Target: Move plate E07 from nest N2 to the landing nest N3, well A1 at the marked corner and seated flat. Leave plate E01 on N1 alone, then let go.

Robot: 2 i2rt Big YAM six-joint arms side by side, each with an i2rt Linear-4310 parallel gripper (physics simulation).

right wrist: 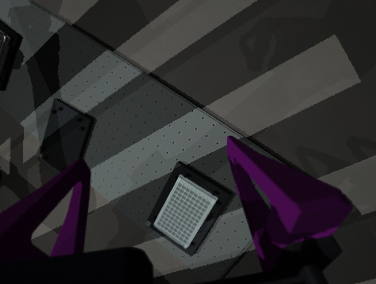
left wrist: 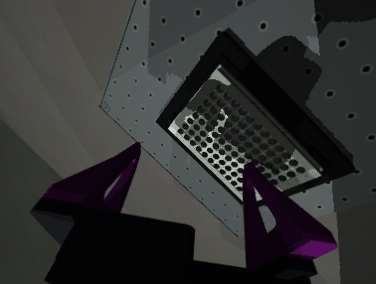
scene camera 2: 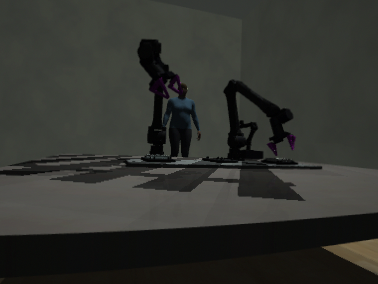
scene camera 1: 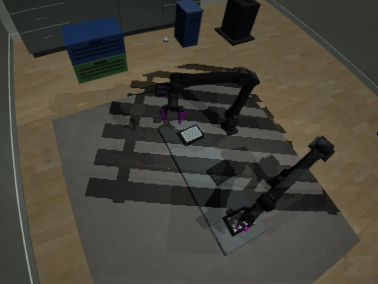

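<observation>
A plate with round wells sits in a black nest at the board's lower end in scene camera 1. A pale plate with square wells sits in a nest at the upper end. The empty dark nest lies between them. No plate or nest label is readable. My left gripper is open above the round-well plate; one fingertip overlaps its edge in the left wrist view. My right gripper is open, high near the pale plate.
The nests stand on a grey perforated board on the table. Striped shadows cross both. A person in a blue top stands behind the table. Blue and green cabinets stand on the floor beyond.
</observation>
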